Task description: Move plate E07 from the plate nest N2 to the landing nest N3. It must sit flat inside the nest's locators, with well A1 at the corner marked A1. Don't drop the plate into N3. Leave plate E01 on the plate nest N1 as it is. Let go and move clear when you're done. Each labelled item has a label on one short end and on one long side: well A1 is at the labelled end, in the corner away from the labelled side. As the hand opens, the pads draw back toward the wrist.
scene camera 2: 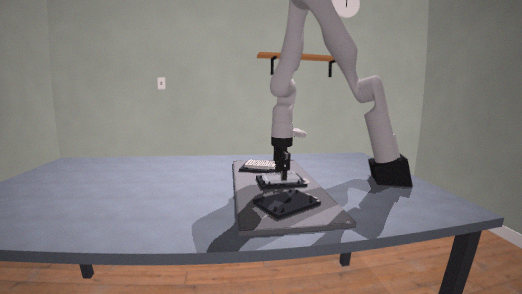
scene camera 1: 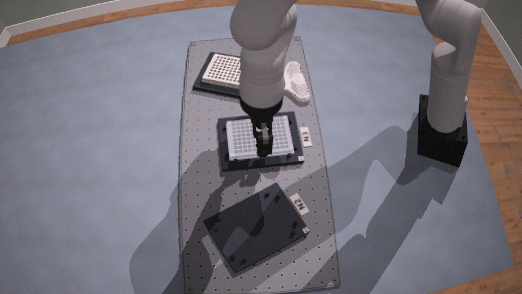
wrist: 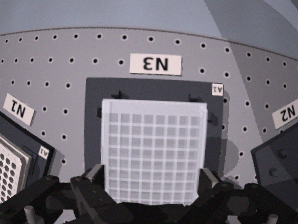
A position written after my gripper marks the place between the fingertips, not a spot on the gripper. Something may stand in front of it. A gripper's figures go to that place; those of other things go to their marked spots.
Scene:
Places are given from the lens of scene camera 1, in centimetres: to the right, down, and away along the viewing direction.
my gripper (scene camera 1: 259,136): 0, -2, 76
nest N2 (scene camera 1: 258,226): 0, 15, 67

